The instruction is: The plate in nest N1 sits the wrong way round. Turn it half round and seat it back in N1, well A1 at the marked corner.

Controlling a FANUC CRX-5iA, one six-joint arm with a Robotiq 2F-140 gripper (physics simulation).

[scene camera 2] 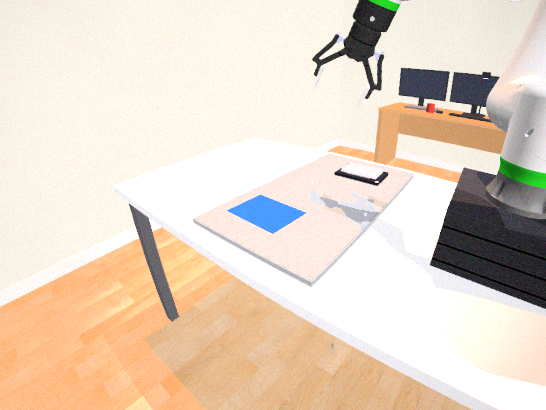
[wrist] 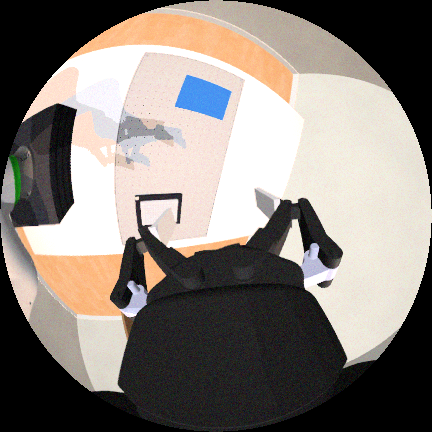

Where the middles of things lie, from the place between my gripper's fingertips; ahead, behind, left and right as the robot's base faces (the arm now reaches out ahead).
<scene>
My gripper is now 2 cm short of the flat blue rectangle [scene camera 2: 268, 214], 26 cm to the right of it and 28 cm above it.
</scene>
